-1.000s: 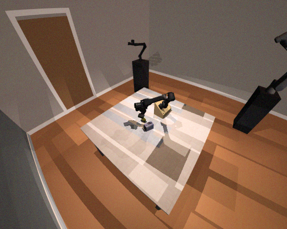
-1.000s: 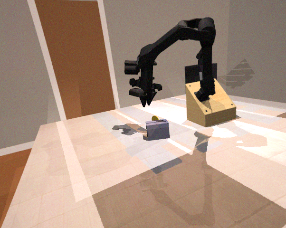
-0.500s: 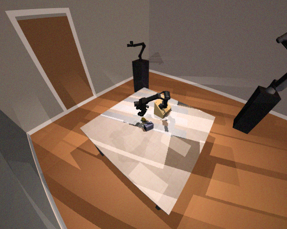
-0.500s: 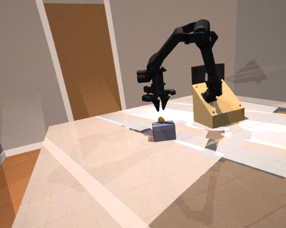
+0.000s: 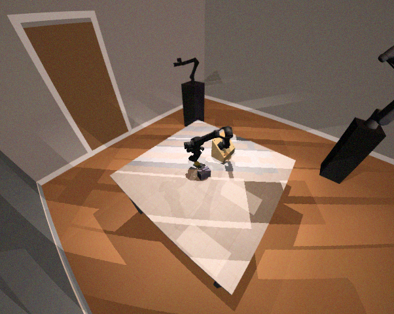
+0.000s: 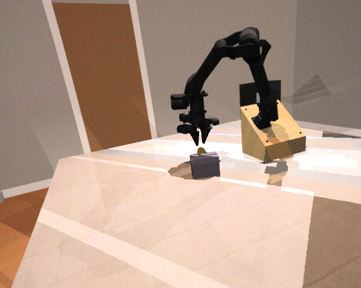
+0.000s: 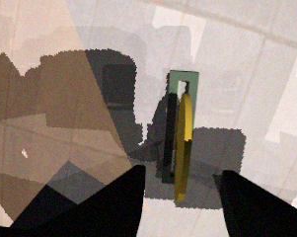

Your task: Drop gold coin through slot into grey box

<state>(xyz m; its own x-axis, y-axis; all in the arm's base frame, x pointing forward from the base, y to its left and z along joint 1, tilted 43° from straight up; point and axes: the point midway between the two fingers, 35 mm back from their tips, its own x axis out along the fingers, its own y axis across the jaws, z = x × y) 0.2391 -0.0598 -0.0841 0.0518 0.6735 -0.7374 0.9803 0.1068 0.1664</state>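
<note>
Now: gripper tip 40 mm above the gold coin.
</note>
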